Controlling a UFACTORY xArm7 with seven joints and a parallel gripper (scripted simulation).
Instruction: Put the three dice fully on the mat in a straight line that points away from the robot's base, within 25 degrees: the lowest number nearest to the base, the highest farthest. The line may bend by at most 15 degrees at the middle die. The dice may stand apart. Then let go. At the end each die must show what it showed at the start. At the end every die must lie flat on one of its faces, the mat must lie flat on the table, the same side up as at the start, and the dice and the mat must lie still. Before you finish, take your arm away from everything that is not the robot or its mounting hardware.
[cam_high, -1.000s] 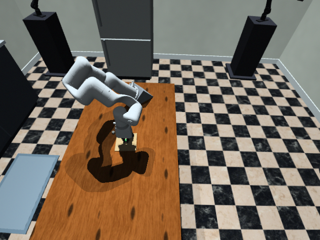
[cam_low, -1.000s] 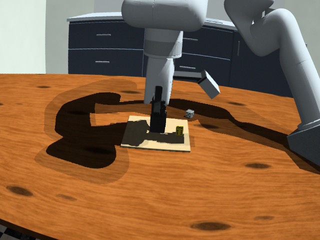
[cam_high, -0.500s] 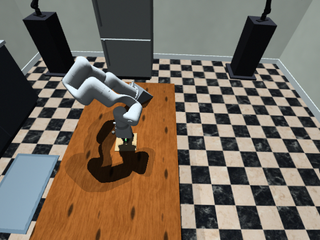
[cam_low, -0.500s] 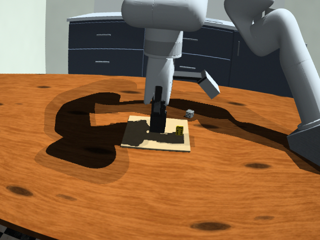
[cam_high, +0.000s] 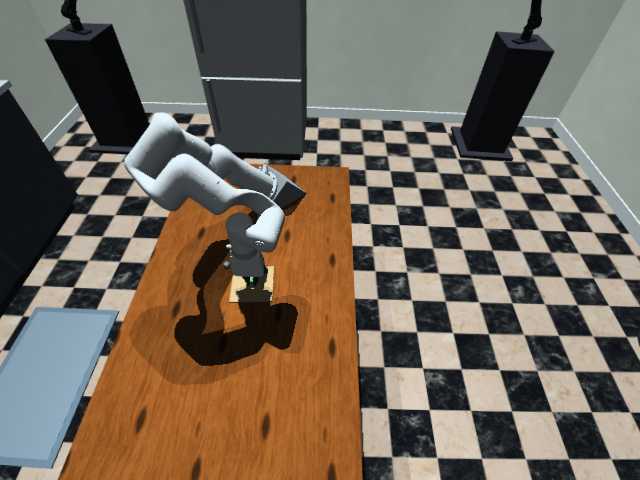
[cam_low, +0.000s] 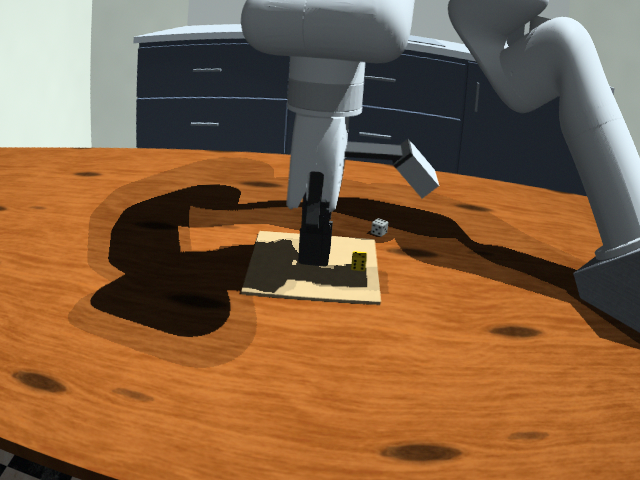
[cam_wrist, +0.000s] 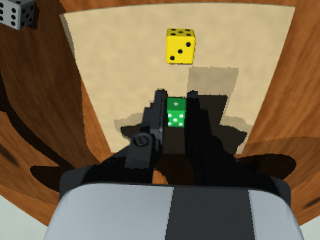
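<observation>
Right now my hand is 10 mm above the green die. Also, from my hand: yellow die 50 mm behind, 20 mm below; then white die 70 mm behind, 100 mm to the right, 20 mm below; then tan mat 30 mm below.
</observation>
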